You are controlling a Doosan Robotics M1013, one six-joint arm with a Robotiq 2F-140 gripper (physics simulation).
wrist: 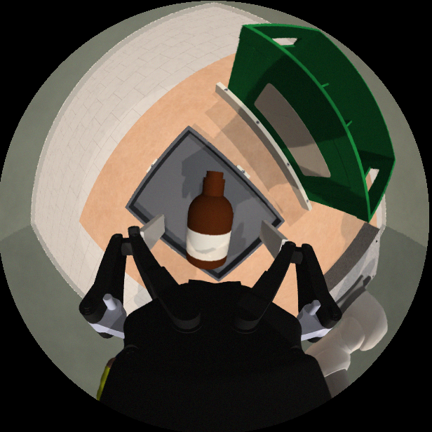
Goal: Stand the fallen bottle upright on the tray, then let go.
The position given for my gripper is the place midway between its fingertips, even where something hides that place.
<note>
I see my gripper (pixel 212 226), a brown bottle (pixel 209 217), a green crate (pixel 330 128), a dark grey tray (pixel 176 178) and a pale rail (pixel 243 111).
</note>
